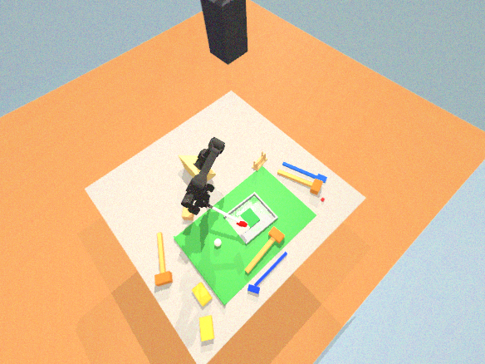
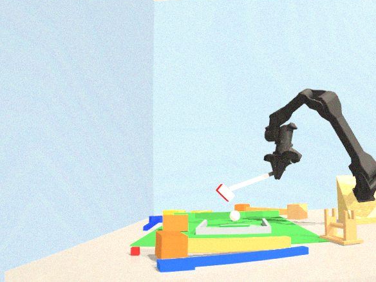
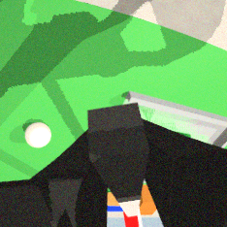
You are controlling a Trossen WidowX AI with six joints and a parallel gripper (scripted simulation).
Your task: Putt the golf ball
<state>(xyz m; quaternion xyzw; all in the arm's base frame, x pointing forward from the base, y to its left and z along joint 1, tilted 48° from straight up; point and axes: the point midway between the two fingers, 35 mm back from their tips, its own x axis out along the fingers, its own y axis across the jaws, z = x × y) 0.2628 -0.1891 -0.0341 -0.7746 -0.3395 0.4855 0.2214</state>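
My gripper tip is now 130 mm above the orange cube, 100 mm to the left of it and 100 mm past it. Also, from my gripper tip: tiny red cube: 570 mm to the left, 420 mm ahead, 160 mm below; white golf ball: 160 mm ahead, 140 mm below, 80 mm to the right.
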